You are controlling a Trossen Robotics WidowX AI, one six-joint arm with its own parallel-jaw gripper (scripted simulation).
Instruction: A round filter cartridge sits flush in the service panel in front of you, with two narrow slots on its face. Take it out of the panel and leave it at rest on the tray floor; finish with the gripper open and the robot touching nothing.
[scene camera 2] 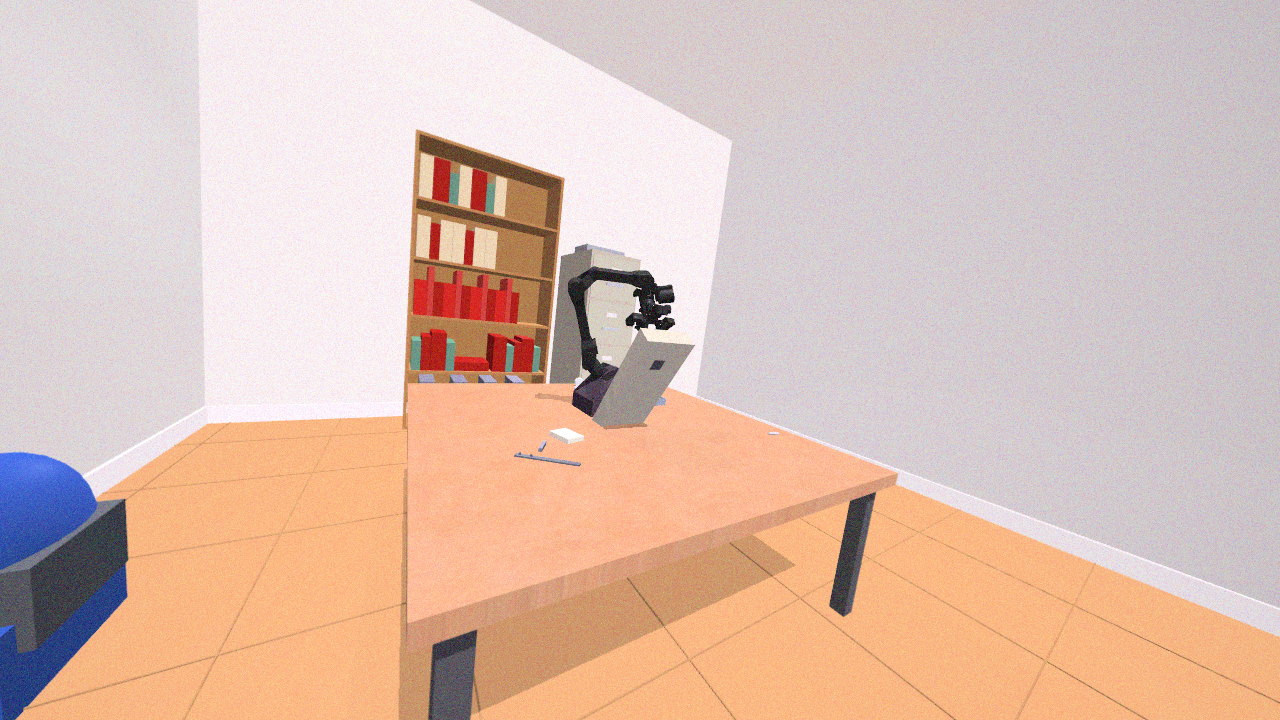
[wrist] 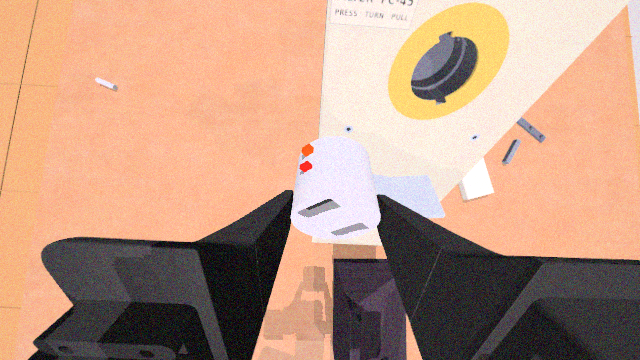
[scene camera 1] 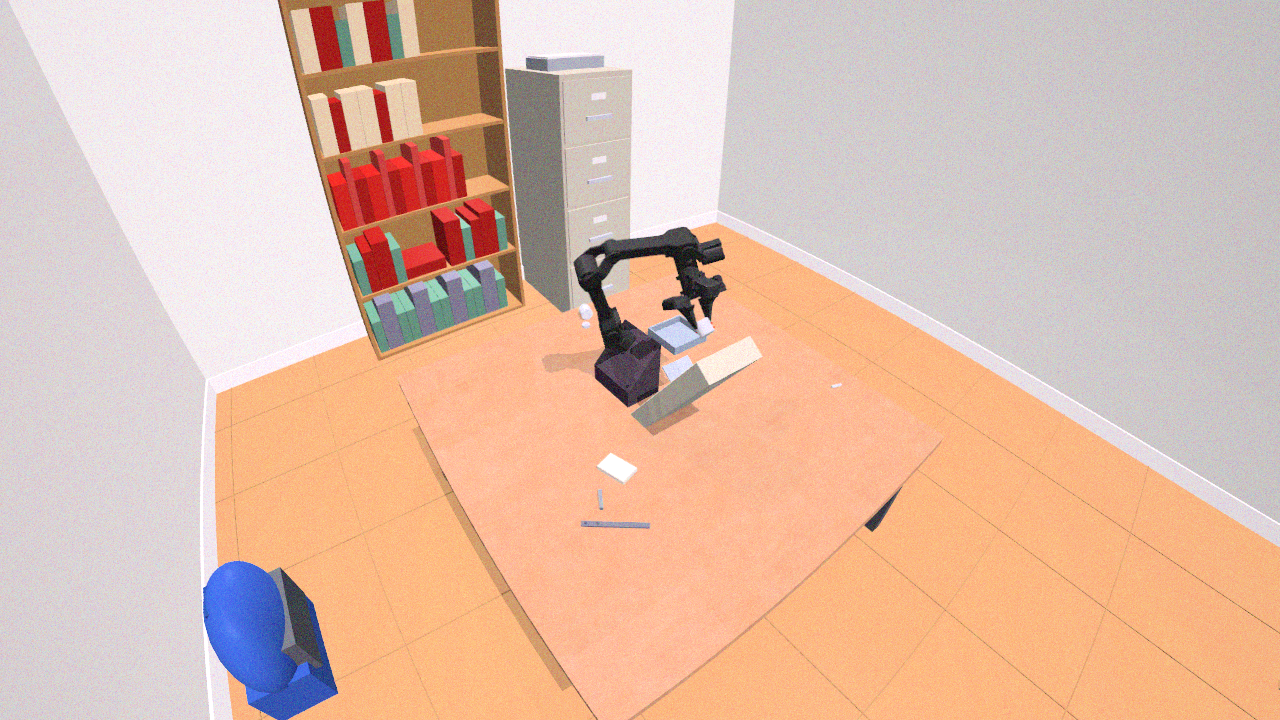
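Observation:
Scene camera 1 shows my gripper [scene camera 1: 702,326], a cream service panel [scene camera 1: 705,375] and a white pad [scene camera 1: 614,467]. In scene camera 2 there are my gripper [scene camera 2: 654,343] and the panel [scene camera 2: 655,356]; scene camera 2 does not show the round filter cartridge, hidden by the cream service panel. The wrist view has the cartridge [wrist: 334,197], the pad [wrist: 476,183] and my gripper [wrist: 334,199].

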